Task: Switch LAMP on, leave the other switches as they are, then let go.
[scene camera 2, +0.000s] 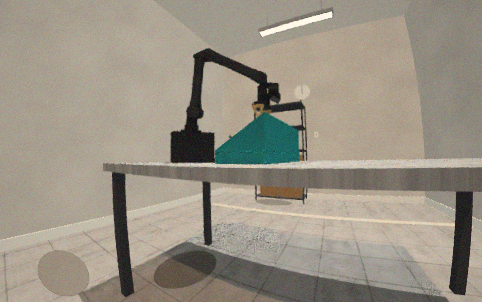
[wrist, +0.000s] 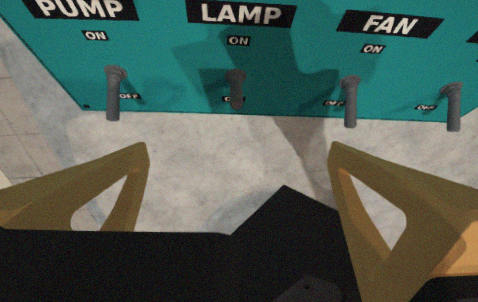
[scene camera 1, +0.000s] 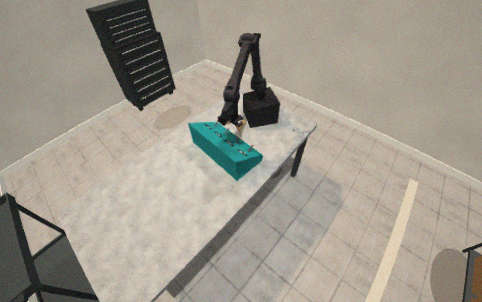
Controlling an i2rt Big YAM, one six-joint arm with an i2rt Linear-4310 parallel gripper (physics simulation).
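Places are measured from the arm's base along level axes (x back, y right, z up), in centimetres.
Where they show: gripper, fingertip midpoint: (wrist: 238,152) (scene camera 1: 234,127); arm's base, origin of the base link: (scene camera 2: 191,132) (scene camera 1: 260,97).
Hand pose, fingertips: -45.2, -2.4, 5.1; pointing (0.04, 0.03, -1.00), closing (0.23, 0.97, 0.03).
Note:
Each offset is from my fingertips to the top centre of the thing, as dx, dy, dz.
The teal switch box (scene camera 1: 220,150) (scene camera 2: 265,142) (wrist: 165,55) stands on the table. In the wrist view, the LAMP lever @(+2.1, -0.3, -9.7) (wrist: 236,92) juts out over its OFF label and looks shorter and darker than its neighbours; its exact tilt is hard to judge. The PUMP lever @(-0.1, -12.2, -11.0) (wrist: 113,100), FAN lever @(+6.8, +10.8, -11.0) (wrist: 350,105) and a fourth lever @(+10.2, +22.3, -11.0) (wrist: 453,110) lean down past the box's lower edge. My gripper (wrist: 238,152) (scene camera 1: 234,125) is open and empty, fingertips wide apart. In the wrist view they lie below the LAMP lever, one on each side, apart from it. The gripper's fingers are partly hidden in scene camera 2.
The black base block (scene camera 1: 261,107) (scene camera 2: 192,146) of the arm stands on the table (scene camera 1: 125,210) (scene camera 2: 350,175) beside the box. A black cabinet (scene camera 1: 132,55) stands beyond the table. A shelf rack (scene camera 2: 304,150) shows behind the table. The fourth switch's name is cut off at the wrist view's right edge.

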